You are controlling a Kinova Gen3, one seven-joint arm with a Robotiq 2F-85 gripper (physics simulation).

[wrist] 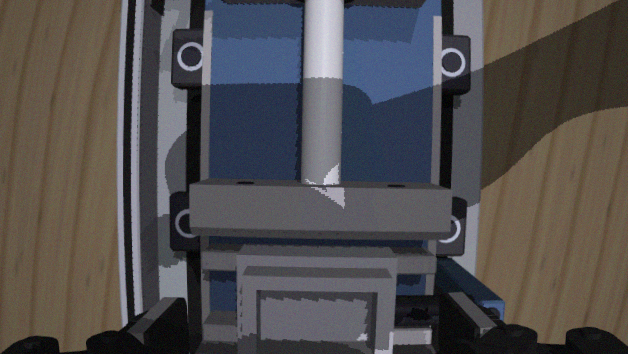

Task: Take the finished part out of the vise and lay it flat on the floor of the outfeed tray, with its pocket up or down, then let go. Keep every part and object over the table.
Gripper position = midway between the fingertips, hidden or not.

Note:
In view: my gripper [313,324] and a black rod [410,310].

